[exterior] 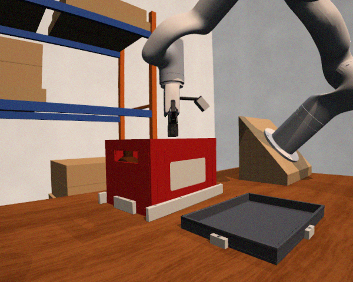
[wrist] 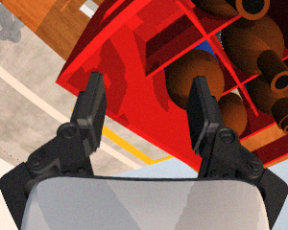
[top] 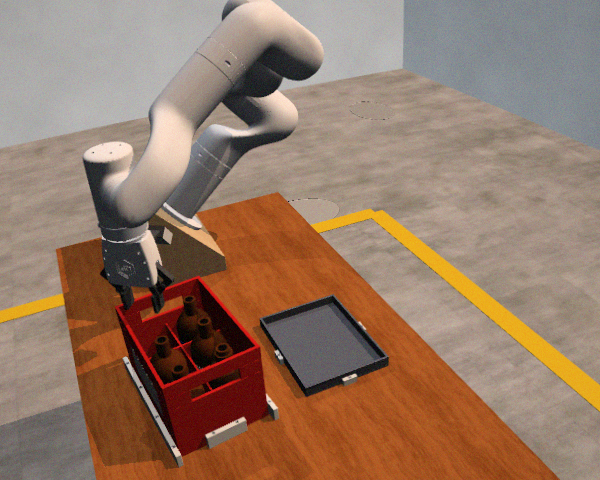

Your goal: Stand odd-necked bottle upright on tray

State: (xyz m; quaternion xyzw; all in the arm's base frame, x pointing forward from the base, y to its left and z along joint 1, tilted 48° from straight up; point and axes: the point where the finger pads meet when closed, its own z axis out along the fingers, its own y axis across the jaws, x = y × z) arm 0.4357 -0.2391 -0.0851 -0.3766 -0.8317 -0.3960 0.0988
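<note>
The red crate is 90 mm ahead of my hand, 40 mm to the left of it and 120 mm below it. The rest, counted from my hand: dark grey tray 120 mm ahead, 330 mm to the left, 190 mm below; brown bottle 180 mm ahead, 110 mm below.
</note>
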